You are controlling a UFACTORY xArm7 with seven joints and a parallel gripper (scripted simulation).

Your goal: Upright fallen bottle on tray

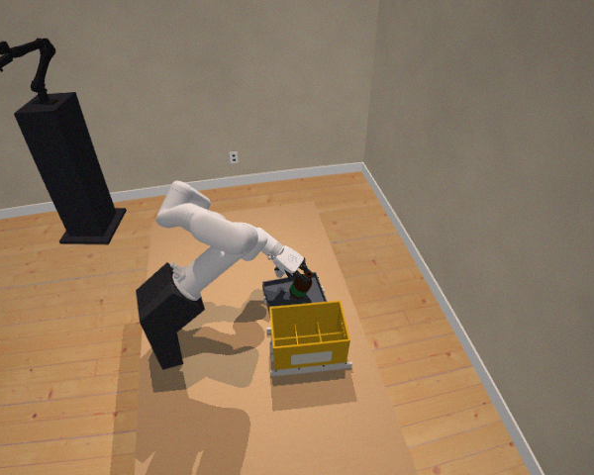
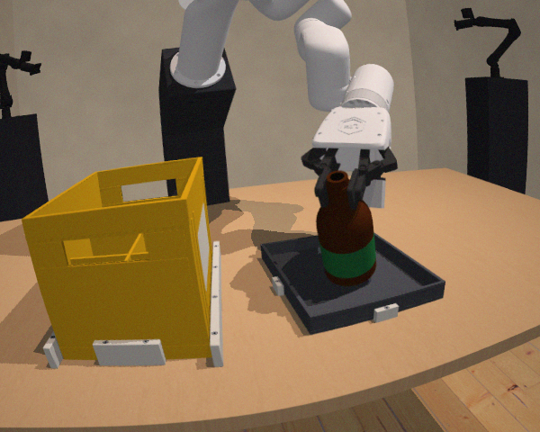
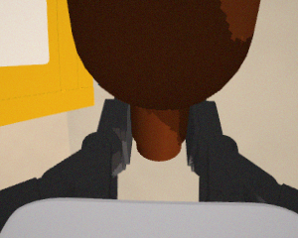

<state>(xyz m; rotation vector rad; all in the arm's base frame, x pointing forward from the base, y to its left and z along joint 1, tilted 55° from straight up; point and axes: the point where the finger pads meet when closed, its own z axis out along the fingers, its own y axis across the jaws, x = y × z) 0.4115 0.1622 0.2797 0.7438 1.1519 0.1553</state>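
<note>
Right now the bottle is 20 mm behind my hand, 10 mm to the left of it and 50 mm below it. The rest, counted from my hand: yellow crate (10 mm ahead, 260 mm to the right, 60 mm below); then tray (50 mm behind, 10 mm to the left, 130 mm below).
</note>
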